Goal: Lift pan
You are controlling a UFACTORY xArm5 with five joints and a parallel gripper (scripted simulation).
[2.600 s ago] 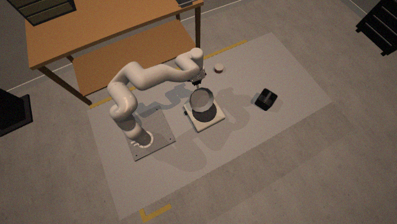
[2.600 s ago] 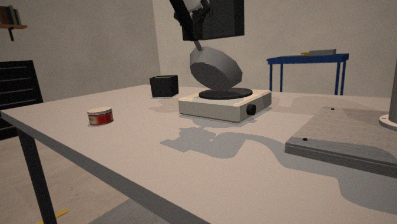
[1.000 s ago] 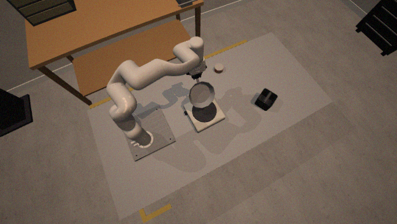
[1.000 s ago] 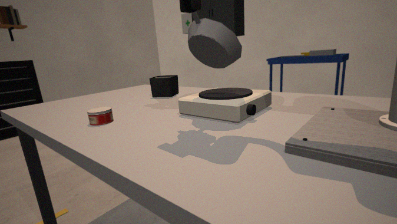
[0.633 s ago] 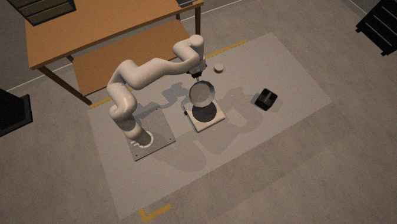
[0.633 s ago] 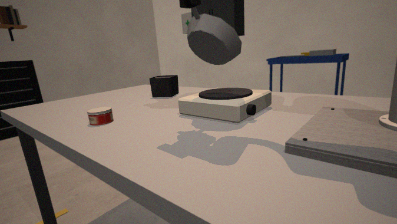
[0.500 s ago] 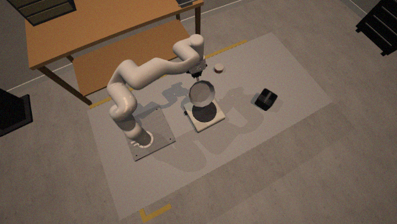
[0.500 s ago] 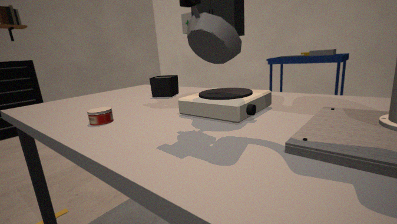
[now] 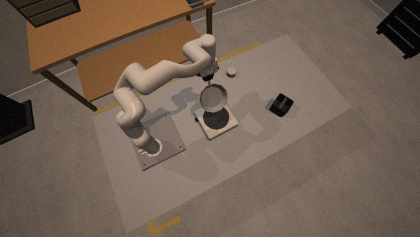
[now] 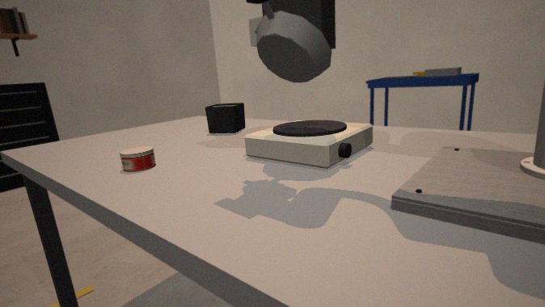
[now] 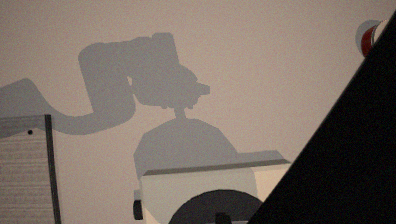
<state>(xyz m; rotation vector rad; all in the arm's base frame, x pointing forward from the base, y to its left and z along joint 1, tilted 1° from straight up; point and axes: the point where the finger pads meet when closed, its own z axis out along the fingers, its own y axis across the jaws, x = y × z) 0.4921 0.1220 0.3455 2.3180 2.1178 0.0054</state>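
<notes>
Right now the pan is 70 mm below my hand and 40 mm to the right of it. The rest, counted from my hand: hot plate (330 mm below, 140 mm to the right, 30 mm behind).
</notes>
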